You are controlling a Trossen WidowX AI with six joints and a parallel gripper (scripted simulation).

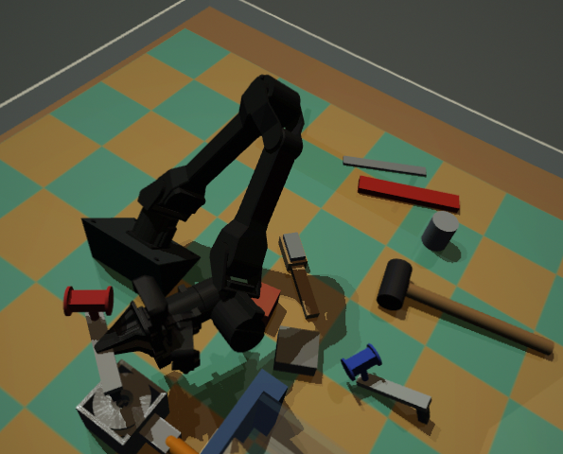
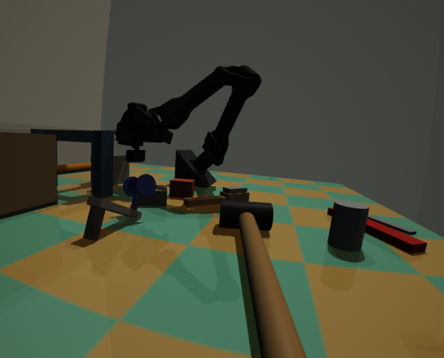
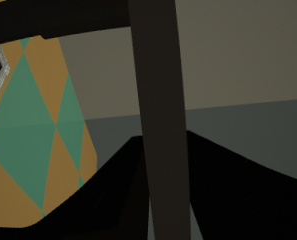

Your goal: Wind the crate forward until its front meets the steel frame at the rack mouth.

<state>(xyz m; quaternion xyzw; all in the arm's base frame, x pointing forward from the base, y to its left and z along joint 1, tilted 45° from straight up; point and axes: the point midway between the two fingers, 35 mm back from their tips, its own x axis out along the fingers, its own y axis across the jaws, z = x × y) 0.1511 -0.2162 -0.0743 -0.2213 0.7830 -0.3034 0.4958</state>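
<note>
Now: the red cylindrical grip 4 cm behind my gripper tip, 3 cm to the left of it and 4 cm above it. Also, from my gripper tip: grey block 21 cm ahead, 24 cm to the left, 15 cm below; then red-knobbed winch handle 1 cm behind, 1 cm to the left, 1 cm above; then boxy winch 3 cm ahead, 2 cm to the right, 13 cm below.
</note>
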